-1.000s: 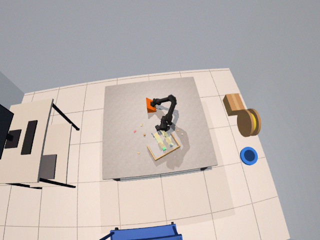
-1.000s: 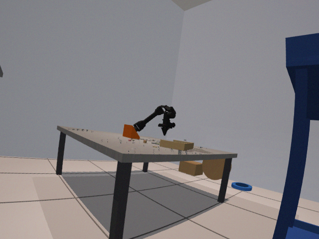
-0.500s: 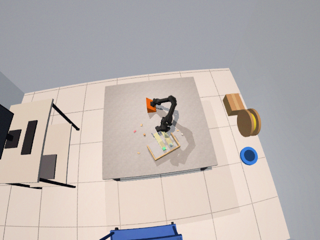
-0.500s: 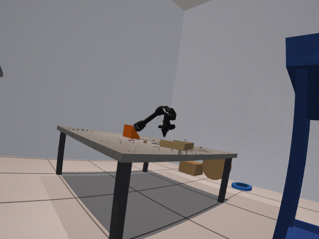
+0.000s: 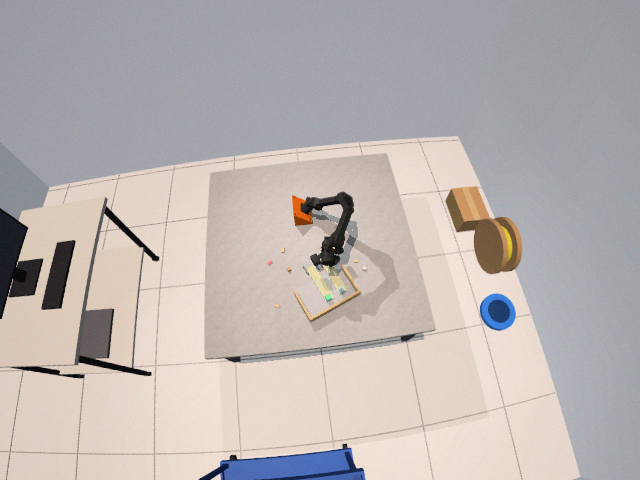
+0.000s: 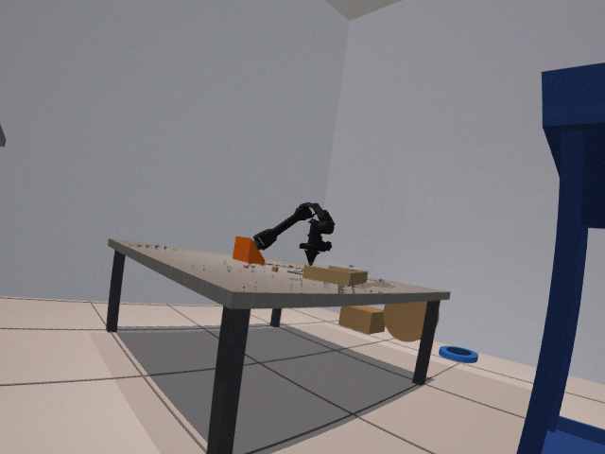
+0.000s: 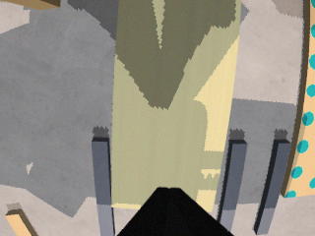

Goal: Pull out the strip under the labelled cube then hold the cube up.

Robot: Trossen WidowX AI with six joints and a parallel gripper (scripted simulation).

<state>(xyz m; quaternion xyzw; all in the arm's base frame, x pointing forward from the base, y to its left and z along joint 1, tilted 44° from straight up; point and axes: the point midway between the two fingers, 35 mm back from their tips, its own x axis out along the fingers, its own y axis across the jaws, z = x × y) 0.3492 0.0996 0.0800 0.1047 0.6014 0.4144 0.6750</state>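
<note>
The yellow strip is 8 cm ahead of my gripper tip, 4 cm to the left of it and 4 cm below it. From my gripper tip the other things lie so: labelled cube (18 cm ahead, 8 cm to the left, 2 cm below).
</note>
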